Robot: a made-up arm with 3 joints. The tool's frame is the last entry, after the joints.
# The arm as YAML. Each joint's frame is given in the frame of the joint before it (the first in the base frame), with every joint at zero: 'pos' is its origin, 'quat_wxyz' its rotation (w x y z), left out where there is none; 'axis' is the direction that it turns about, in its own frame. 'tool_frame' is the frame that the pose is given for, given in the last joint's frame.
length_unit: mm
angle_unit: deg
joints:
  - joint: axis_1
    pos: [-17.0, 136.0, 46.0]
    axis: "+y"
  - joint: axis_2
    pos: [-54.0, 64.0, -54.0]
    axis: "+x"
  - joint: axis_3
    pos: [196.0, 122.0, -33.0]
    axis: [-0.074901, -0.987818, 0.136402]
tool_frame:
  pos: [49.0, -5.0, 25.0]
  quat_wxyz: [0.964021, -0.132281, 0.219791, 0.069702]
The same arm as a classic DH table. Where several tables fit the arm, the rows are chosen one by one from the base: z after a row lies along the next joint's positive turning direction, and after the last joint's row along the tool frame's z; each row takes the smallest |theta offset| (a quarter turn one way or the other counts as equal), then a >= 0, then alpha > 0; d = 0 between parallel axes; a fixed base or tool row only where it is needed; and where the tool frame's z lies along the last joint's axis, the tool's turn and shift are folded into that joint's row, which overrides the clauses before.
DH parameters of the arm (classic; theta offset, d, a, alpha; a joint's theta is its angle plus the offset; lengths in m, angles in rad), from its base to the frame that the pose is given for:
base (fixed): 0 0.046 -0.017 -1.5708
axis_1: 1.5708 0.2 0.054 1.5708
axis_2: -0.1372 0.1326 0.016 1.6458
axis_3: 1.1598 -0.1128 0.0357 -1.7661
tool (fixed): 0.208 0.0427 0 0

